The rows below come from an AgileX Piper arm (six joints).
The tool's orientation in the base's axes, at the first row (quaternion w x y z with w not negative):
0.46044, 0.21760, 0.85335, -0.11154
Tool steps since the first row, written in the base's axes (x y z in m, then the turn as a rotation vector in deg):
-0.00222, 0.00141, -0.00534, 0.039, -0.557, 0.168
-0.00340, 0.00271, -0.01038, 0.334, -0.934, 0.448
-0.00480, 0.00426, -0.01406, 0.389, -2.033, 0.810
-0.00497, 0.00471, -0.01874, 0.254, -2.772, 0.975
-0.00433, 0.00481, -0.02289, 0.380, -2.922, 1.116
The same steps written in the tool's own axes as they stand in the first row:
0.00590, 0.00014, 0.00076, -0.309, -0.470, 0.154
0.01103, 0.00067, 0.00215, -0.785, -0.659, 0.364
0.01519, 0.00133, 0.00255, -1.409, -1.597, 0.635
0.01929, 0.00160, 0.00482, -1.680, -2.310, 0.733
0.02248, 0.00195, 0.00754, -1.899, -2.381, 0.807

